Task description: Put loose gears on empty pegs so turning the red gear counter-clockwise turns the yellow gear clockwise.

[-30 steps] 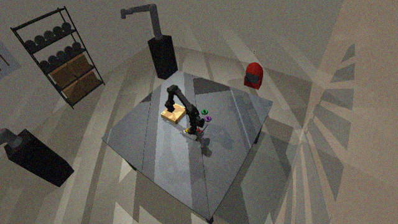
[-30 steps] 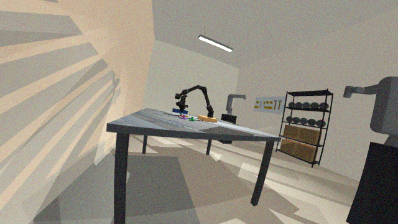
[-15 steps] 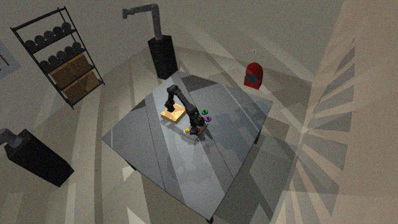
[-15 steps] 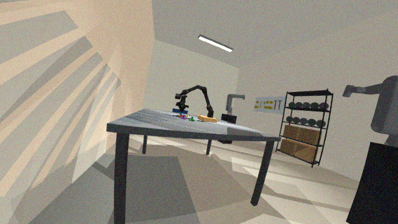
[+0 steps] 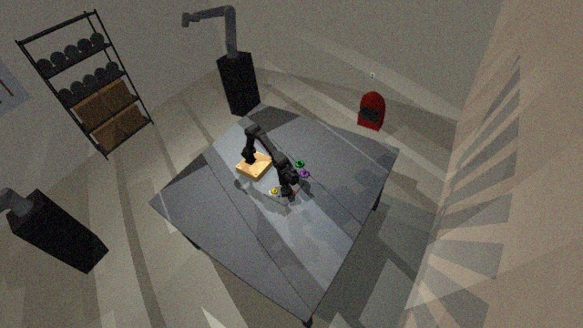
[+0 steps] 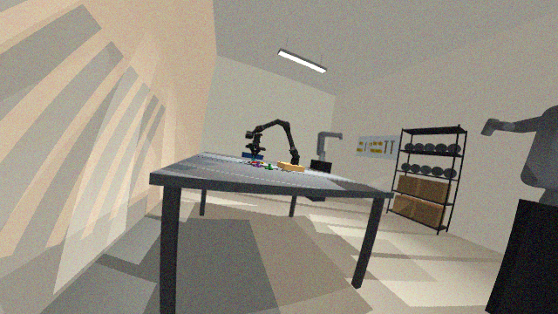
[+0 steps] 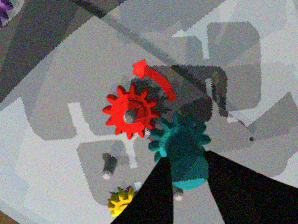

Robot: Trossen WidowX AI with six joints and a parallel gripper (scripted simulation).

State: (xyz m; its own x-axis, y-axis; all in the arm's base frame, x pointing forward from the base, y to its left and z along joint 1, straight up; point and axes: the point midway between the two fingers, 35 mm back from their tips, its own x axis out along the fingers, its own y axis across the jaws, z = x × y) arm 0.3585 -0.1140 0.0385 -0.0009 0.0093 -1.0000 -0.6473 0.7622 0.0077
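Now: gripper tip 4 cm to the right of the red gear and 4 cm above it. Round my gripper tip: teal gear: 1 cm below; then yellow gear: 9 cm behind, 4 cm below, 1 cm to the right; then red arrow: 4 cm below, 3 cm to the left, 2 cm ahead.
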